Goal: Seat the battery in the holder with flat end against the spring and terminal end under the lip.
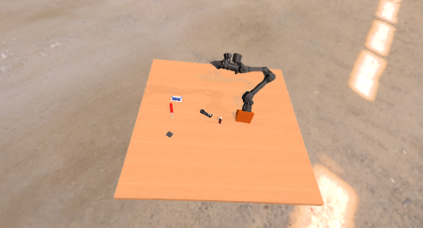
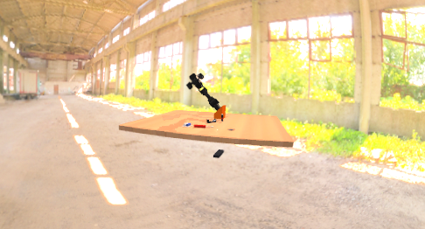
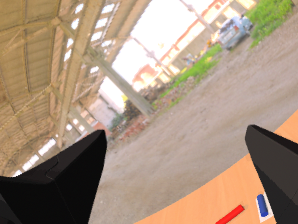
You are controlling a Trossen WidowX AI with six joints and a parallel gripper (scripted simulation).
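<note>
Now: the battery 35 cm below my gripper tip, 27 cm to the left of it and 9 cm behind it. Round my gripper tip: remote battery cover: 38 cm to the left, 38 cm below, 30 cm ahead; red screwdriver: 37 cm below, 30 cm ahead, 17 cm to the left; battery blister pack: 38 cm below, 26 cm ahead, 3 cm to the left.
</note>
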